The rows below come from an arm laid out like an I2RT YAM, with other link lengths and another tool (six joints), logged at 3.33 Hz.
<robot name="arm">
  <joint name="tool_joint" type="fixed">
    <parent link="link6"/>
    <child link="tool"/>
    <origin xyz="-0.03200 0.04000 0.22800" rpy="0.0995 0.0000 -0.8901"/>
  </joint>
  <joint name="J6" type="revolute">
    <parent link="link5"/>
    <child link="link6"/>
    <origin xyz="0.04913 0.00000 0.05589" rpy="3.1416 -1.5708 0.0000"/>
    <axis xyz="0 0 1"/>
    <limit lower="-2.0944" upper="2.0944"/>
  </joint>
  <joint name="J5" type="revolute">
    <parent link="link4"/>
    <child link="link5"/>
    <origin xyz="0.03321 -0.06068 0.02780" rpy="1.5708 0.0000 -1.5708"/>
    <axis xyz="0 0 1"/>
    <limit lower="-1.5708" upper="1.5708"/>
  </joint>
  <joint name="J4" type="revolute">
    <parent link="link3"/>
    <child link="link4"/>
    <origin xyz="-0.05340 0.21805 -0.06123" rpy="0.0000 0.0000 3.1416"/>
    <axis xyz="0 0 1"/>
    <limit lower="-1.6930" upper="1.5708"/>
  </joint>
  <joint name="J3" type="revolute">
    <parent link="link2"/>
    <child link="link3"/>
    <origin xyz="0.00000 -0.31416 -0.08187" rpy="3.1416 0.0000 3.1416"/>
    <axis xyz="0 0 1"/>
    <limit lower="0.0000" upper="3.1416"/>
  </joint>
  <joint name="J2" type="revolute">
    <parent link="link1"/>
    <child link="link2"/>
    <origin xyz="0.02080 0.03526 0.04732" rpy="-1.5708 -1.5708 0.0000"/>
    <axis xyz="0 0 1"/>
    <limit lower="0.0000" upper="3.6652"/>
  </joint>
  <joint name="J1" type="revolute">
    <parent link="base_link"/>
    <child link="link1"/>
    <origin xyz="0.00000 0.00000 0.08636"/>
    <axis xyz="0 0 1"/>
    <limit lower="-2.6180" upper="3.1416"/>
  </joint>
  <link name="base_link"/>
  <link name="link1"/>
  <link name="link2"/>
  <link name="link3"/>
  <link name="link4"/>
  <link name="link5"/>
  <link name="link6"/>
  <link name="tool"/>
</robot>
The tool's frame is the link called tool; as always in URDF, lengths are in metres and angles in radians.
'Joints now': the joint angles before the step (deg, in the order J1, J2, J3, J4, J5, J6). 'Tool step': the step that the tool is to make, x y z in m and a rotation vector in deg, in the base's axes. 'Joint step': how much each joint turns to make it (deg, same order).
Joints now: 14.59, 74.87, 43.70, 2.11, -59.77, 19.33
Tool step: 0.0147, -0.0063, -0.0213, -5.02, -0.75, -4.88
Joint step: 1.28, -1.49, 0.01, -3.94, 7.86, -2.22
